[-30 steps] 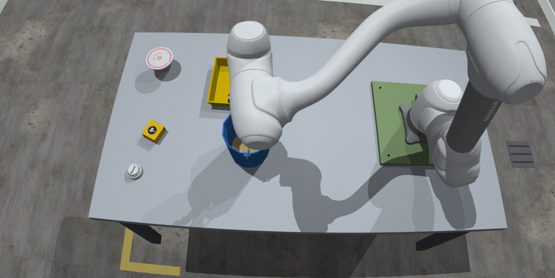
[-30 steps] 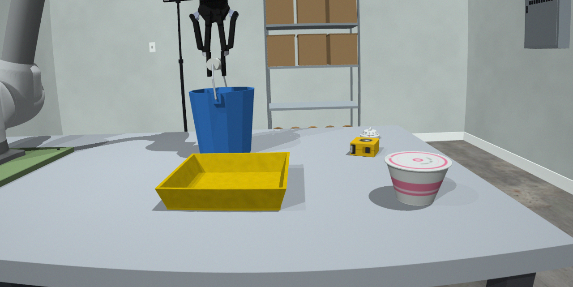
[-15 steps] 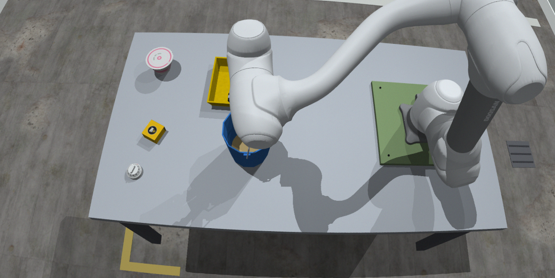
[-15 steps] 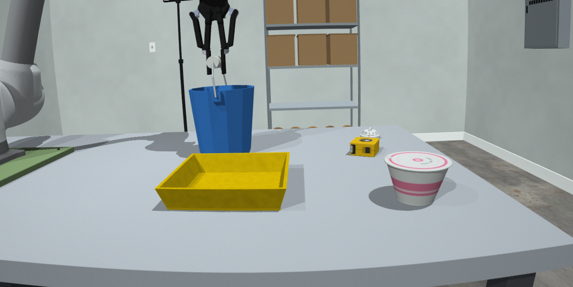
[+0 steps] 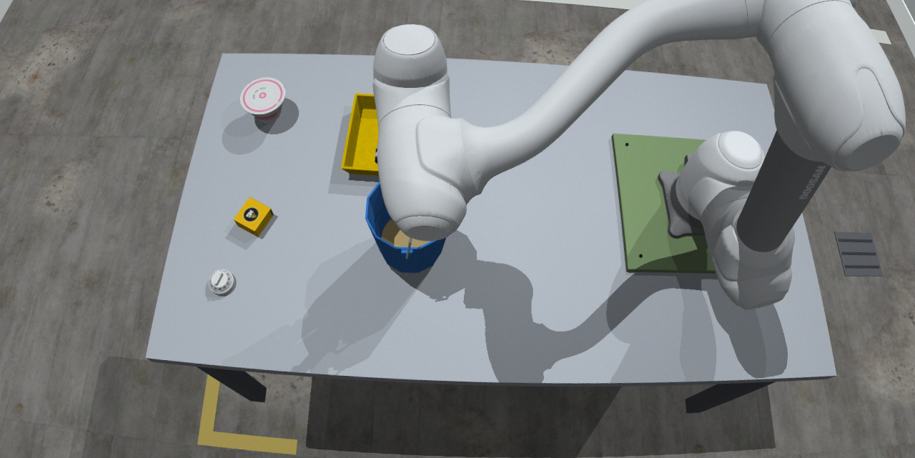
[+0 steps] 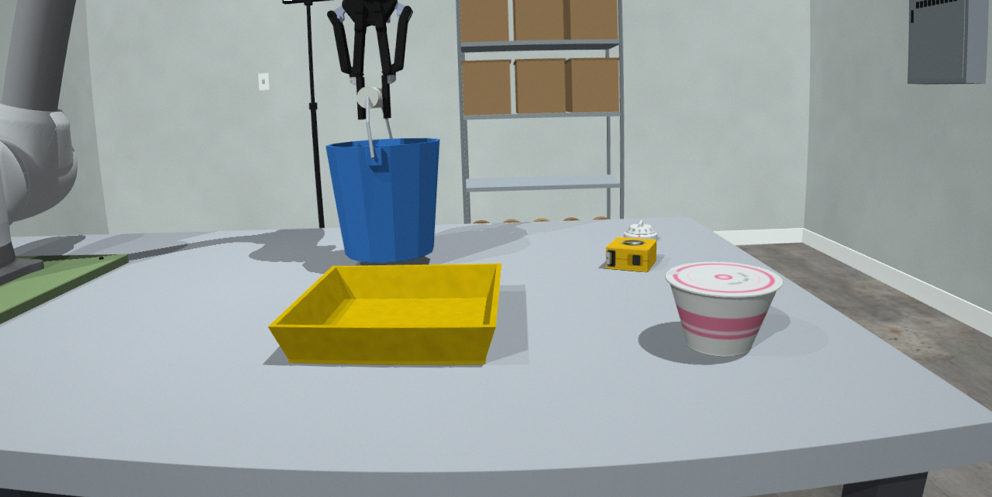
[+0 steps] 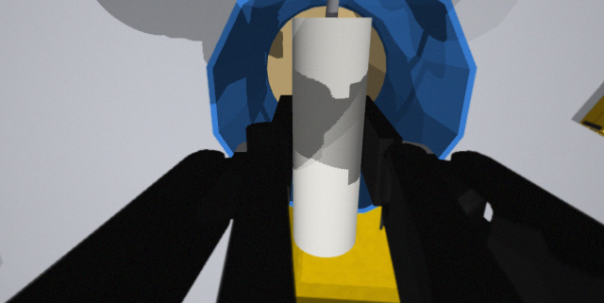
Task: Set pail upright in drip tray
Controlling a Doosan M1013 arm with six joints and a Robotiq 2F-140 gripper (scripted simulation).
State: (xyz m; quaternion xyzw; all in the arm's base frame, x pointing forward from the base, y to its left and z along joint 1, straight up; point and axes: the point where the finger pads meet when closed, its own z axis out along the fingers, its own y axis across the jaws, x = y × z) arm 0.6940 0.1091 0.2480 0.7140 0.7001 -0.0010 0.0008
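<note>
The blue pail is 1 cm ahead of my hand and 10 cm below it. Round my hand: yellow drip tray: 6 cm ahead, 29 cm to the right, 25 cm below; then pail handle: 3 cm below.
</note>
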